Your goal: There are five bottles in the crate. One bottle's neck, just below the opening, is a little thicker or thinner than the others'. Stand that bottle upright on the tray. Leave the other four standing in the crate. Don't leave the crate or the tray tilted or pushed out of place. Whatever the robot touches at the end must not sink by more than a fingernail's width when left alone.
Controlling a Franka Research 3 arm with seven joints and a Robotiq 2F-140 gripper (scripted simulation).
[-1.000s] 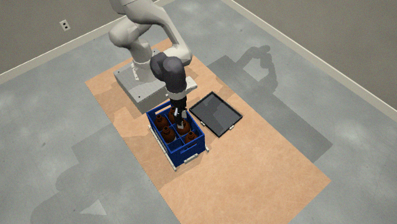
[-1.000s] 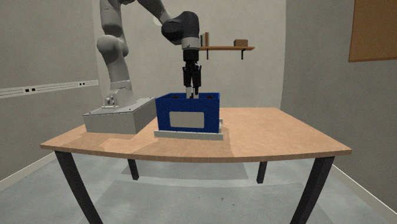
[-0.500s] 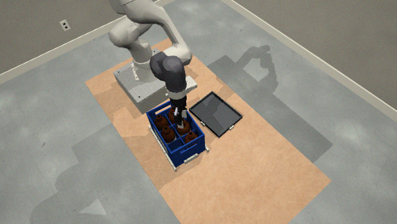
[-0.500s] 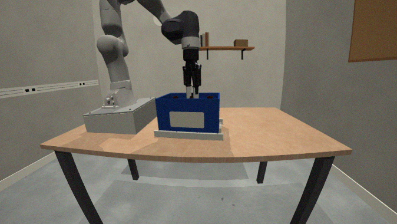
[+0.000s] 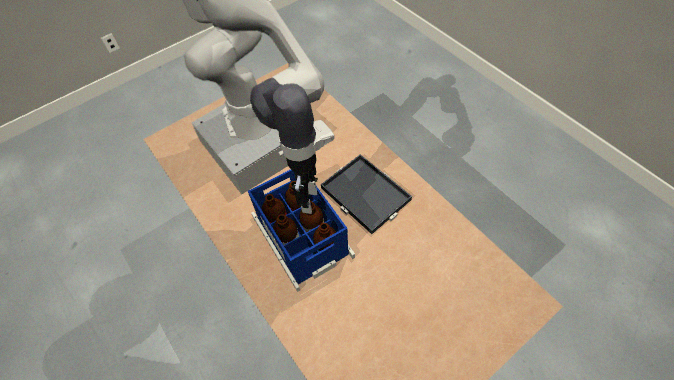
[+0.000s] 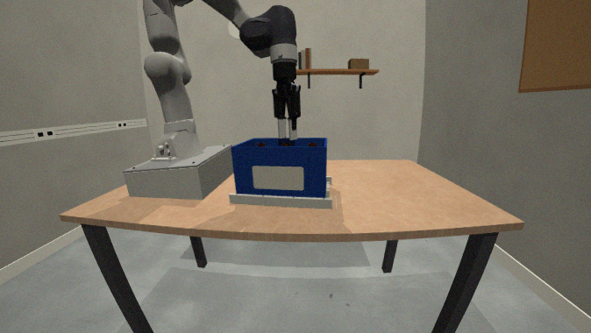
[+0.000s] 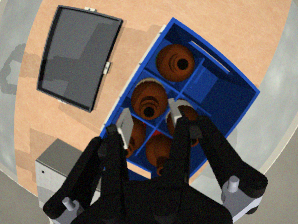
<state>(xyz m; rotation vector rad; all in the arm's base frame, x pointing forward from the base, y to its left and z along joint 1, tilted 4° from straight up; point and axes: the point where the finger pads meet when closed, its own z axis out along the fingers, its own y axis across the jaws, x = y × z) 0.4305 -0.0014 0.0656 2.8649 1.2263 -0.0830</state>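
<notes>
The blue crate lies 12 cm below my hand and 4 cm to the right of it. The rest, counted from my hand: bottle 12 cm below, 9 cm to the right, 9 cm behind; dark grey tray 22 cm to the left, 20 cm below, 3 cm behind.
</notes>
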